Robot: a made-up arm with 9 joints.
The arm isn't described. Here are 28 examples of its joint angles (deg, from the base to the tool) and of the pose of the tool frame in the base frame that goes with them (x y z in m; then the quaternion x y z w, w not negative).
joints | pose
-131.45 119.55 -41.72 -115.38 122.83 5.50 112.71 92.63 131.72 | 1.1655 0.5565 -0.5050 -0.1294 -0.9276 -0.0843 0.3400
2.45 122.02 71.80 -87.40 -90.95 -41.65 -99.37 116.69 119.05 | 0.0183 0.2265 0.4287 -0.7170 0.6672 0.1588 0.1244
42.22 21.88 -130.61 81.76 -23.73 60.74 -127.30 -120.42 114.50 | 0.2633 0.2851 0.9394 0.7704 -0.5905 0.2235 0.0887
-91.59 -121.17 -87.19 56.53 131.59 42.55 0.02 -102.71 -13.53 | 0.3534 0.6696 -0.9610 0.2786 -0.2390 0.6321 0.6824
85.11 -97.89 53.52 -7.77 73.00 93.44 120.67 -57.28 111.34 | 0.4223 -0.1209 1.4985 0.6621 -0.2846 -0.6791 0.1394
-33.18 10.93 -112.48 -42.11 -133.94 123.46 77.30 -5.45 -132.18 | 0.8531 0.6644 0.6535 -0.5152 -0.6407 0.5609 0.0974
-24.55 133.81 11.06 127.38 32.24 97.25 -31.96 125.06 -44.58 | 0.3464 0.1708 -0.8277 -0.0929 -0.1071 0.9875 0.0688
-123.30 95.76 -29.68 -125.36 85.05 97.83 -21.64 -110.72 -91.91 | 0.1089 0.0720 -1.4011 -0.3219 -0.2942 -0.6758 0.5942
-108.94 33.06 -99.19 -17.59 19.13 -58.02 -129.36 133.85 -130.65 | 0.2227 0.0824 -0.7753 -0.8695 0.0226 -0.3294 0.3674
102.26 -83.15 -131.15 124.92 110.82 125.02 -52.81 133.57 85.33 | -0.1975 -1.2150 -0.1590 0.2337 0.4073 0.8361 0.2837
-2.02 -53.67 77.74 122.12 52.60 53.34 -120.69 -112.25 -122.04 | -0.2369 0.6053 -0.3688 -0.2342 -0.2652 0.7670 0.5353
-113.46 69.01 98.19 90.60 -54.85 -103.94 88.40 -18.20 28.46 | 0.5553 0.2116 -0.1206 0.4072 -0.4098 0.6125 0.5396
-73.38 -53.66 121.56 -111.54 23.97 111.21 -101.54 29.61 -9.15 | -0.1843 -0.1101 0.2816 -0.9194 -0.0714 0.3791 0.0760
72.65 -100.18 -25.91 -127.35 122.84 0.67 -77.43 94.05 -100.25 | -0.3068 -0.3124 -0.1300 0.5972 -0.2052 0.7741 0.0460
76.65 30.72 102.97 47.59 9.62 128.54 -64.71 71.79 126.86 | 0.9301 0.5797 0.8025 0.7132 -0.5049 -0.2713 0.4035
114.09 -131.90 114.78 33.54 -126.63 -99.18 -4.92 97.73 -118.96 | -0.9073 -0.3913 -0.1811 0.1365 0.3242 0.3240 0.8782
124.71 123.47 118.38 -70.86 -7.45 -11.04 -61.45 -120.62 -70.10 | -0.0283 0.1422 0.9042 0.7466 0.5524 -0.1723 0.3282
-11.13 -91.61 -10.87 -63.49 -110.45 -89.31 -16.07 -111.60 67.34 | -0.1322 0.0947 0.3078 -0.3468 0.5850 0.6253 0.3827
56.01 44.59 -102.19 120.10 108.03 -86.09 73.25 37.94 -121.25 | -0.6766 0.0613 0.2711 0.1139 0.0225 -0.5448 0.8305
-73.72 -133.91 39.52 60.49 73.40 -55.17 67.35 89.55 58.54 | -0.9851 -0.0617 -0.5645 0.4567 -0.4845 0.7137 0.2175
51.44 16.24 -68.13 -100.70 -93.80 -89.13 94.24 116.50 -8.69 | 0.5526 -0.1253 0.6748 -0.6721 0.3713 0.6405 0.0120
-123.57 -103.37 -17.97 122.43 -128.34 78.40 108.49 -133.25 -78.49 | -0.3038 0.1301 0.1749 0.9193 0.3788 0.0575 0.0896
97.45 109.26 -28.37 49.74 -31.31 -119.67 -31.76 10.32 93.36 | -0.0841 -0.0808 0.3353 0.4141 0.7614 0.0029 0.4988
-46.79 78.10 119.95 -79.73 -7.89 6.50 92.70 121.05 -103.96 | -0.2057 0.6798 -0.5093 0.9222 0.0004 0.0489 0.3837
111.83 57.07 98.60 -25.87 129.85 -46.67 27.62 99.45 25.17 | 0.4942 0.0814 -0.3705 -0.2340 0.1493 -0.5436 0.7921
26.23 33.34 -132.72 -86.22 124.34 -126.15 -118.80 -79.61 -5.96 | 0.7503 0.6128 0.3066 -0.1913 -0.4971 -0.6652 0.5232
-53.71 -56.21 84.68 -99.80 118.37 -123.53 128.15 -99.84 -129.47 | 0.6520 0.0542 -0.4957 0.2770 -0.4147 0.6593 0.5626
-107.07 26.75 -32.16 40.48 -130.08 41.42 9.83 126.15 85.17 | -0.1373 0.1405 -0.4912 -0.1181 0.0934 0.1417 0.9784
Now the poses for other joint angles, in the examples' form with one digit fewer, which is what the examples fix.
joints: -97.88 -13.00 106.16 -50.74 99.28 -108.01 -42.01 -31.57 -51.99
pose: 0.535 -0.154 -0.559 -0.130 -0.119 -0.984 0.021
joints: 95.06 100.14 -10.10 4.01 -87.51 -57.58 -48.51 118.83 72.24
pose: 0.522 -0.092 0.239 -0.566 -0.578 0.585 0.059
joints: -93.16 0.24 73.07 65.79 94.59 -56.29 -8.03 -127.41 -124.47
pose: 0.326 -0.258 -1.616 -0.398 -0.163 -0.772 0.468
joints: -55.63 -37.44 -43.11 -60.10 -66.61 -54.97 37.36 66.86 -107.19
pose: -0.387 0.567 -0.509 -0.046 -0.189 -0.414 0.889
